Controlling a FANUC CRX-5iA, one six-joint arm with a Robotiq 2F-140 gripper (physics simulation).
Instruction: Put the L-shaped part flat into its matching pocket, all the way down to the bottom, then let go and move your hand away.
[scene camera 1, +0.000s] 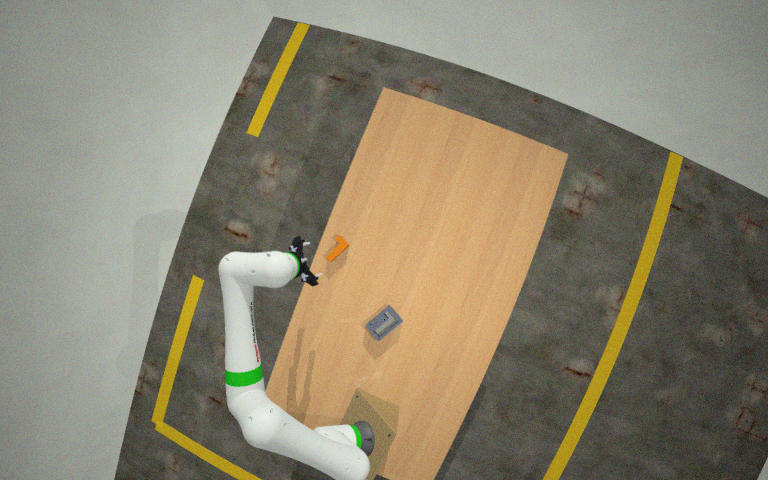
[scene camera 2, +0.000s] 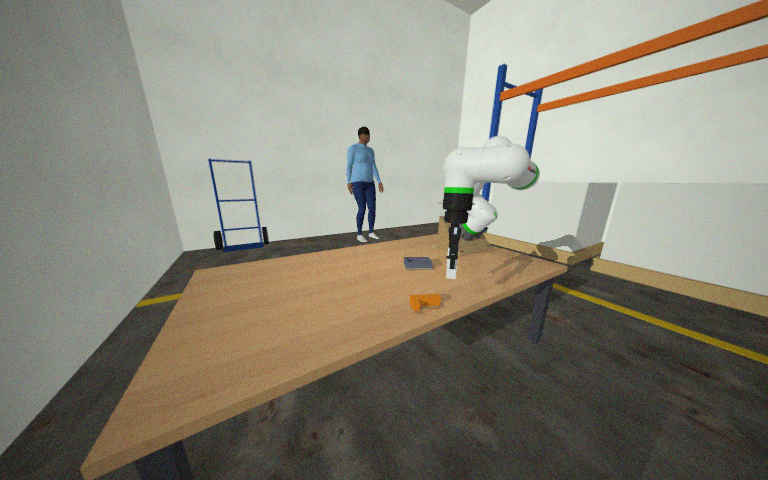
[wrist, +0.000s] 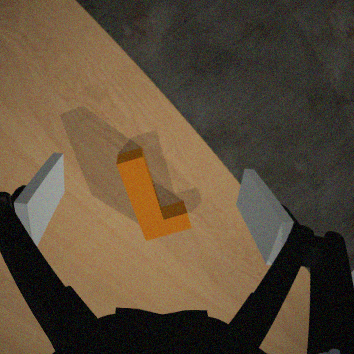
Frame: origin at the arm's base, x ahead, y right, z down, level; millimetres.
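Seen in the pictures: gripper, fingertip midpoint: (scene camera 1: 312, 259) (scene camera 2: 450, 271) (wrist: 152, 179); arm's base, link origin: (scene camera 1: 363, 438) (scene camera 2: 464, 231).
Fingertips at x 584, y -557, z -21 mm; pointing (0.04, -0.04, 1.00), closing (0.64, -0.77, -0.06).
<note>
Pixels of each thing's top centre, then the offset from my fingertips to it. Level surfaces: height alone.
- orange L-shaped part, top centre: (wrist: 156, 198) (scene camera 2: 426, 298) (scene camera 1: 334, 248) dz +110, dx +71, dy +35 mm
- blue-grey block, top centre: (scene camera 1: 383, 324) (scene camera 2: 417, 259) dz +103, dx -110, dy +387 mm
- wooden table, surface height: dz +140 mm
The orange L-shaped part (scene camera 1: 338, 249) (scene camera 2: 421, 300) (wrist: 137, 195) lies flat on the table near its long edge. The blue-grey block (scene camera 1: 373, 326) (scene camera 2: 418, 263) sits apart from it, nearer the robot's base. Its lighter L-shaped pocket shows in the first scene view, with no orange part in it. My gripper (scene camera 1: 313, 259) (scene camera 2: 451, 268) (wrist: 152, 179) is wide open and empty, pointing down above the table, to the side of the part in both scene views. In the wrist view the part shows between the two grey fingertips, farther down than they are. The block does not show in the wrist view.
The wooden table (scene camera 1: 464, 198) (scene camera 2: 271, 322) (wrist: 45, 75) bears the robot's base plate (scene camera 1: 362, 404) at one end. In the second scene view a person (scene camera 2: 363, 164), a blue hand truck (scene camera 2: 238, 200) and a rack post (scene camera 2: 496, 101) stand beyond the table.
</note>
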